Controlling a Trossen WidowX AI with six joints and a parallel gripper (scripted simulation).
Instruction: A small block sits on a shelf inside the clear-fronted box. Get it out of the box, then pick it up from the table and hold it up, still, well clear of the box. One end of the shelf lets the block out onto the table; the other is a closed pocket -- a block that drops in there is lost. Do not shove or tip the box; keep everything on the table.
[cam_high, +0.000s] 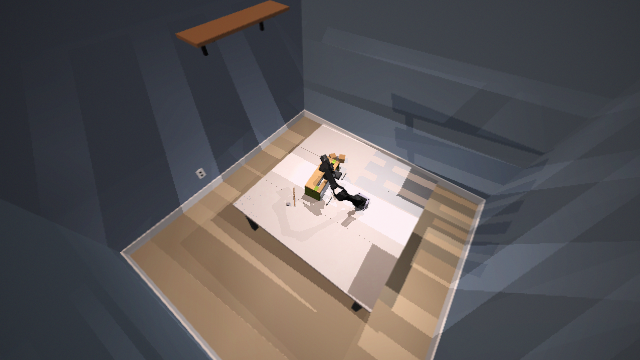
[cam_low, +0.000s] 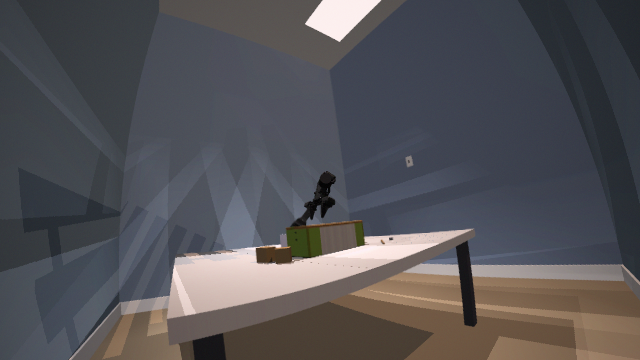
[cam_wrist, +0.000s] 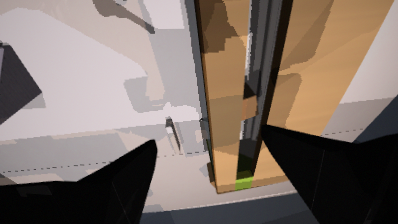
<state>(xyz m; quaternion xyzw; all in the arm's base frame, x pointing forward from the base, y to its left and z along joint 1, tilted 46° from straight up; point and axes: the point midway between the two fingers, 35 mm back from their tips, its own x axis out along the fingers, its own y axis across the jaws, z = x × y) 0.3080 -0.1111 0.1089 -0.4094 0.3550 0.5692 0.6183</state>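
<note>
Right now the small block is 7 cm below my gripper tip, 5 cm ahead of it and 3 cm to the right of it. Round my gripper tip: small brown box (32 cm to the right, 13 cm below, 6 cm ahead); then thin stick (27 cm to the left, 19 cm ahead, 16 cm below).
</note>
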